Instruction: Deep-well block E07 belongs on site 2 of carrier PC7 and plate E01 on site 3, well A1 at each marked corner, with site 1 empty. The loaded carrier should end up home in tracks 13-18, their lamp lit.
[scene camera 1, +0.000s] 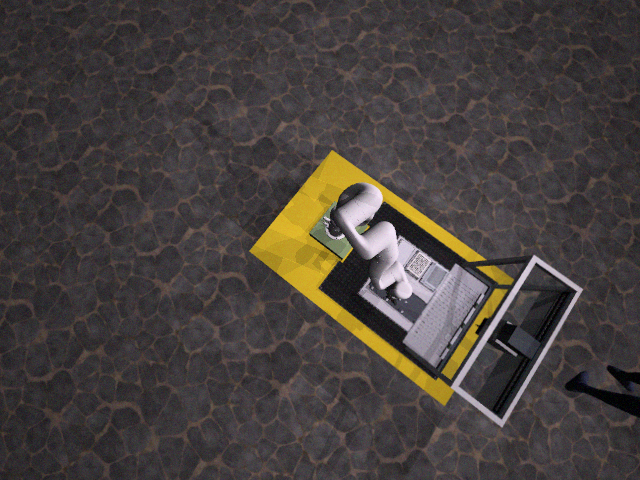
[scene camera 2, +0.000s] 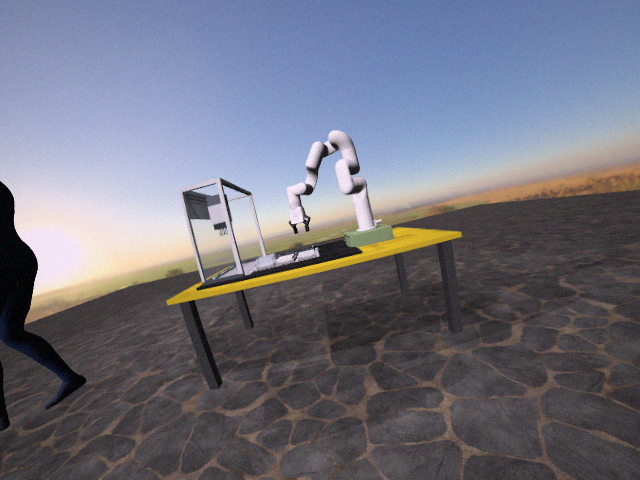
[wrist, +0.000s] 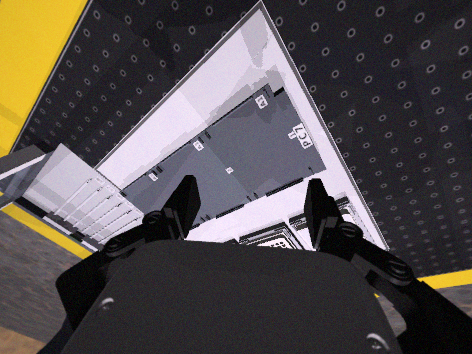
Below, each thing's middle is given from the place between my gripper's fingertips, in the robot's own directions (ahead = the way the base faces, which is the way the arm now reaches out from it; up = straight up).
I see my gripper 11 cm short of the grey carrier (scene camera 1: 411, 308), 1 cm to the right of it and 11 cm above it.
